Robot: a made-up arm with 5 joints.
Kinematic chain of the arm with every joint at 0, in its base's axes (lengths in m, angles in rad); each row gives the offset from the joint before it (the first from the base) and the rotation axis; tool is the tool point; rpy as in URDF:
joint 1: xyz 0.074 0 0.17 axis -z
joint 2: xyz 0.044 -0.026 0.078 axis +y
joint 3: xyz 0.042 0 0.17 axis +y
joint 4: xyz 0.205 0 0.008 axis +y
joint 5: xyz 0.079 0.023 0 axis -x
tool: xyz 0 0 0 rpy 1.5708 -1.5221 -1.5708
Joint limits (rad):
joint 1: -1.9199..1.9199
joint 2: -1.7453..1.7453
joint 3: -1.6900..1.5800
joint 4: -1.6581..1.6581
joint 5: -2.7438..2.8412
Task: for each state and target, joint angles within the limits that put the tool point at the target. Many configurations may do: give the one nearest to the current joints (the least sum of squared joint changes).
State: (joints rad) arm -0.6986 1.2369 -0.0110 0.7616 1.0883
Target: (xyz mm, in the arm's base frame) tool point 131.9 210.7 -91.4
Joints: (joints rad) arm -1.3163 1.7057 -0.2925 0.5253 1.0883
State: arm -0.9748 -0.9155 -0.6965 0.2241 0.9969
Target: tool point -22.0 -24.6 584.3
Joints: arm -0.2206 -1.4388 -0.1911 0.5903 0.9969
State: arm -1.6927 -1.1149 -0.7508 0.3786 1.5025
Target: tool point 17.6 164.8 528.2
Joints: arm -1.9178 -0.8471 0.1411 0.7432 1.5025
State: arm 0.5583 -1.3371 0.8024 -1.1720 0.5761
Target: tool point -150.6 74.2 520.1
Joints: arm 0.3318 -1.5955 -0.1205 -0.9998 0.5761
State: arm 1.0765 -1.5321 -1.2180 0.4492 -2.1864
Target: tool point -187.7 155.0 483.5
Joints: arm 0.5446 -1.5951 -0.8868 0.7806 -2.1864
